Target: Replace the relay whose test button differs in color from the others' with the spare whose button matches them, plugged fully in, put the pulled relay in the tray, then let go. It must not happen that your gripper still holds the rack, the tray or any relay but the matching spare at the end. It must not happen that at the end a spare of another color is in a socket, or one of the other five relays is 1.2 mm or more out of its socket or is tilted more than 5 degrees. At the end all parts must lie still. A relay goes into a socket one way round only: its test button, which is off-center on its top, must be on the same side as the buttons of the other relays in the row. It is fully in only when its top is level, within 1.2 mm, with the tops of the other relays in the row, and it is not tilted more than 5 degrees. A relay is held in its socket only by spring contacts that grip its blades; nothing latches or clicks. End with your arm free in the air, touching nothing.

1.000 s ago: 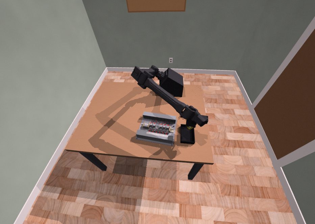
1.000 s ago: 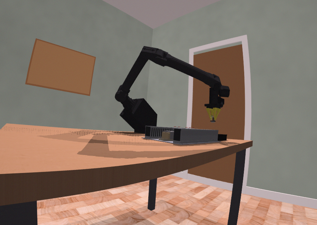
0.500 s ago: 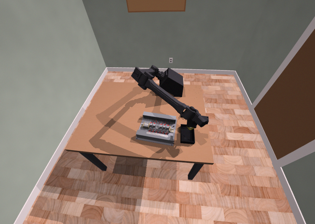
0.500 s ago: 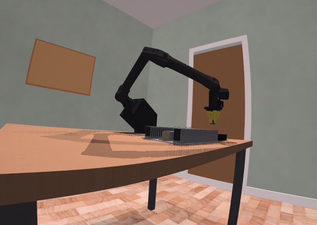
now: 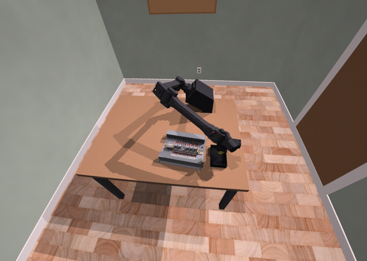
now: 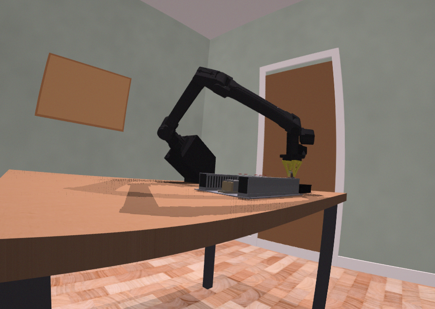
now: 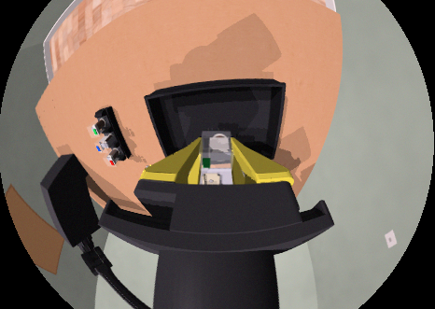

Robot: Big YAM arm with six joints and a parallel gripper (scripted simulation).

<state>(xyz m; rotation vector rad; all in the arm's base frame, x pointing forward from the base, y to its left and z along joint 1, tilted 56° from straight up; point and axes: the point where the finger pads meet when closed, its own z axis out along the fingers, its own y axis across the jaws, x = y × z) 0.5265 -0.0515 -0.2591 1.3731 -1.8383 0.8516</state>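
My gripper is now 1 cm to the left of the black tray and 6 cm above it. The rest, counted from my hand: grey relay panel: 7 cm behind, 26 cm to the right, 8 cm below.
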